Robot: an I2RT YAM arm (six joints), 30 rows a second.
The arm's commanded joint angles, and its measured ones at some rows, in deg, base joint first. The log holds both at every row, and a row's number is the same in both.
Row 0, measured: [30.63, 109.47, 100.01, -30.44, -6.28, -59.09]
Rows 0 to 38, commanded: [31.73, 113.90, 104.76, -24.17, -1.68, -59.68]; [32.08, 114.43, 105.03, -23.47, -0.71, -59.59]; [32.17, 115.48, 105.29, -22.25, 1.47, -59.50]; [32.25, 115.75, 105.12, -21.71, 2.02, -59.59]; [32.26, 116.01, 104.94, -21.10, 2.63, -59.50]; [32.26, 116.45, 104.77, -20.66, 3.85, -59.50]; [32.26, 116.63, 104.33, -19.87, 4.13, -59.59]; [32.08, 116.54, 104.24, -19.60, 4.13, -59.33]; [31.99, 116.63, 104.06, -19.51, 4.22, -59.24]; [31.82, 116.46, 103.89, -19.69, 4.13, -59.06]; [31.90, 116.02, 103.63, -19.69, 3.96, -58.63]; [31.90, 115.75, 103.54, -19.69, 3.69, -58.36]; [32.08, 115.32, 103.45, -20.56, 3.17, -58.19]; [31.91, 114.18, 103.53, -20.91, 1.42, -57.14]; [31.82, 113.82, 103.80, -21.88, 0.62, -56.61]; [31.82, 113.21, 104.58, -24.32, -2.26, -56.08]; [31.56, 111.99, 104.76, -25.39, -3.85, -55.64]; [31.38, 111.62, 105.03, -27.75, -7.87, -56.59]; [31.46, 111.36, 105.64, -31.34, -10.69, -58.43]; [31.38, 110.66, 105.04, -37.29, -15.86, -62.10]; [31.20, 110.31, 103.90, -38.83, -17.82, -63.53]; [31.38, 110.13, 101.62, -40.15, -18.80, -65.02]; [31.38, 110.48, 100.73, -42.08, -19.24, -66.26]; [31.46, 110.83, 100.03, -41.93, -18.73, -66.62]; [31.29, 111.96, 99.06, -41.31, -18.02, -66.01]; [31.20, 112.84, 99.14, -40.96, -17.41, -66.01]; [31.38, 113.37, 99.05, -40.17, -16.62, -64.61]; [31.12, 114.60, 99.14, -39.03, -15.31, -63.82]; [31.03, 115.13, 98.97, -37.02, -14.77, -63.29]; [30.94, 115.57, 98.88, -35.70, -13.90, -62.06]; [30.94, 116.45, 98.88, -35.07, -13.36, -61.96]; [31.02, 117.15, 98.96, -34.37, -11.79, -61.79]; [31.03, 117.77, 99.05, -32.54, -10.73, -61.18]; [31.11, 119.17, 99.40, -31.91, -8.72, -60.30]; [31.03, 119.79, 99.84, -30.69, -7.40, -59.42]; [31.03, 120.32, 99.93, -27.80, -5.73, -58.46]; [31.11, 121.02, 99.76, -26.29, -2.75, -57.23]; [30.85, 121.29, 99.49, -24.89, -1.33, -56.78]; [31.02, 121.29, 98.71, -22.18, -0.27, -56.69]
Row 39, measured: [31.20, 121.32, 99.42, -30.61, -6.20, -59.35]
